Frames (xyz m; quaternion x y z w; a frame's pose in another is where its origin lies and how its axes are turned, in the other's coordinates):
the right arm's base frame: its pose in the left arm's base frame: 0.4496 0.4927 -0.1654 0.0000 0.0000 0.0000 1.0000
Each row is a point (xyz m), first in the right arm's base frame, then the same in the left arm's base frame.
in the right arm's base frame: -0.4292 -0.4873 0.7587
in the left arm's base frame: 0.0204 0.0054 0.5933
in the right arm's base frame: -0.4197 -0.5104 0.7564
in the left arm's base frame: 0.0299 -0.0177 0.5910
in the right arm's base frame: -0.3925 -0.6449 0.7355
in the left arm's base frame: 0.0571 -0.1522 0.5701
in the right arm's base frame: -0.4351 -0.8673 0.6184
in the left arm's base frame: 0.0145 -0.3746 0.4530
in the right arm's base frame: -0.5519 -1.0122 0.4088
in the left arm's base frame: -0.1023 -0.5195 0.2434
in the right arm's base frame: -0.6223 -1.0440 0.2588
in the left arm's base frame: -0.1727 -0.5513 0.0934
